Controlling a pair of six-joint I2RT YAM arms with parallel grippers.
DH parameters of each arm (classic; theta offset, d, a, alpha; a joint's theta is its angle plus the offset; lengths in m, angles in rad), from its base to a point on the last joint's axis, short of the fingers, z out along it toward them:
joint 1: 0 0.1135 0.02 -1.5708
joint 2: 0 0 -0.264 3.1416
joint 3: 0.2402 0 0.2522 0
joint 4: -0.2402 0 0.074 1.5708
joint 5: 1.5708 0 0 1.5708
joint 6: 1.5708 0.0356 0 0
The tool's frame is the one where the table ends.
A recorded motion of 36 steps. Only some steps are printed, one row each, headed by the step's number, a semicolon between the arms.
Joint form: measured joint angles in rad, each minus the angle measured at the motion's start. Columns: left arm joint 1, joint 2, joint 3, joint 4, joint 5, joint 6; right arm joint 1, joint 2, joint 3, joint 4, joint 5, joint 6.
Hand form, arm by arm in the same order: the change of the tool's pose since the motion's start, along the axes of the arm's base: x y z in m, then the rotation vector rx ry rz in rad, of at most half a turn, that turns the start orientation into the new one. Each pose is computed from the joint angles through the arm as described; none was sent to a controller.
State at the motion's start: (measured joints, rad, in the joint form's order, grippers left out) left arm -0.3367 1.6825 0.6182 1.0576 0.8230 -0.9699; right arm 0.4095 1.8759 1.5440 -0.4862 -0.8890 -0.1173
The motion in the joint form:
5: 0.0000 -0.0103 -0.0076 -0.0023 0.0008 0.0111; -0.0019 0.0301 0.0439 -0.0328 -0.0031 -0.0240
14: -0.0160 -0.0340 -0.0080 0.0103 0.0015 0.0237; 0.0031 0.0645 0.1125 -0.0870 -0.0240 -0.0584
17: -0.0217 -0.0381 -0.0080 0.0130 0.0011 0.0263; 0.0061 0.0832 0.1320 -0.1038 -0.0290 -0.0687
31: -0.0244 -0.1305 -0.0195 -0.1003 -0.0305 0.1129; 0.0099 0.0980 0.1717 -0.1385 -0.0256 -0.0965
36: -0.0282 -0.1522 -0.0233 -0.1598 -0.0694 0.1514; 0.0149 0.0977 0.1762 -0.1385 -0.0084 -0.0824
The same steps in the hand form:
5: -0.0021 0.0007 0.0008 0.0043 -0.0106 -0.0008; 0.0062 0.0019 -0.0002 -0.0074 -0.0028 0.0113
14: -0.0061 -0.0032 0.0089 -0.0030 -0.0560 -0.0173; 0.0117 0.0071 0.0044 -0.0032 -0.0088 0.0461
17: -0.0072 -0.0047 0.0104 -0.0044 -0.0648 -0.0225; 0.0141 0.0097 0.0019 -0.0064 -0.0017 0.0571
31: -0.0162 -0.0014 0.0228 0.0418 -0.1134 0.0060; 0.0162 0.0124 0.0060 -0.0141 -0.0182 0.0717
36: -0.0182 -0.0008 0.0219 0.0753 -0.1091 0.0387; 0.0159 0.0142 0.0072 -0.0238 -0.0151 0.0592

